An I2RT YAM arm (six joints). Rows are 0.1 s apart.
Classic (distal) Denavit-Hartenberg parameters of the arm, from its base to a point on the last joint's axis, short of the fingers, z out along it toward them. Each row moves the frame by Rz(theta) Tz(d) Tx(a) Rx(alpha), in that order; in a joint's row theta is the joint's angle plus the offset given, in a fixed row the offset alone. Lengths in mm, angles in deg.
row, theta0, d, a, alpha
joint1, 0, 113.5, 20, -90
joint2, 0, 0, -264, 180
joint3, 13.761, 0, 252.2, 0
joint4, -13.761, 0, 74, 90
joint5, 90, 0, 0, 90
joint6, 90, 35.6, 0, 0
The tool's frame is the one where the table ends.
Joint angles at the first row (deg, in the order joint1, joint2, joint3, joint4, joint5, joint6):
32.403, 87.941, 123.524, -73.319, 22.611, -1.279
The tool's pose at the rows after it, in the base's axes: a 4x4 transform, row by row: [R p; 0 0 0 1], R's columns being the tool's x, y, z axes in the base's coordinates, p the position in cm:
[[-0.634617, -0.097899, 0.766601, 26.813], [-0.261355, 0.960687, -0.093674, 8.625], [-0.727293, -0.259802, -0.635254, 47.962], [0, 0, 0, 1]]
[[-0.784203, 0.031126, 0.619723, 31.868], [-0.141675, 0.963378, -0.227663, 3.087], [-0.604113, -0.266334, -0.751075, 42.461], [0, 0, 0, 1]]
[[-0.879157, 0.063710, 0.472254, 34.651], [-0.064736, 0.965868, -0.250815, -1.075], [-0.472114, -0.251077, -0.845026, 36.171], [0, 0, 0, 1]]
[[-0.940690, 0.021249, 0.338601, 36.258], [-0.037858, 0.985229, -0.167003, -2.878], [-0.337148, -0.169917, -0.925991, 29.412], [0, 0, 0, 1]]
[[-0.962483, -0.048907, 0.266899, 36.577], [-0.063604, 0.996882, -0.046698, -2.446], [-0.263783, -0.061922, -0.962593, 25.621], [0, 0, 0, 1]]
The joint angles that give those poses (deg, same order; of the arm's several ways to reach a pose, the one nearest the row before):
20.404, 90.236, 120.422, -72.992, 20.797, -1.453
7.486, 94.213, 112.266, -70.149, 17.846, -2.306
-0.316, 97.559, 102.566, -65.736, 14.371, -4.120
-3.727, 101.842, 93.646, -61.167, 8.316, -5.738
-3.661, 104.247, 88.751, -58.872, 1.694, -7.180

